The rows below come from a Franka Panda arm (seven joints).
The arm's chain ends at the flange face. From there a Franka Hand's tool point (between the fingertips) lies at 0.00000 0.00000 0.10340 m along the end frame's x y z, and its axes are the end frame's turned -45 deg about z.
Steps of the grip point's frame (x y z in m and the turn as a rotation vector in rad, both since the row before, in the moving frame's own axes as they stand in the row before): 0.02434 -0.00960 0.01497 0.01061 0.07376 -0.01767; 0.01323 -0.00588 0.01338 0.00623 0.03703 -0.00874; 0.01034 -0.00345 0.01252 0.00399 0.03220 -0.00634
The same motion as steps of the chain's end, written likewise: 0.00586 -0.01780 0.01526 0.05966 0.04465 -0.01767; 0.00296 -0.01034 0.01345 0.03059 0.02178 -0.00874; 0.00282 -0.00710 0.01257 0.02559 0.01995 -0.00634
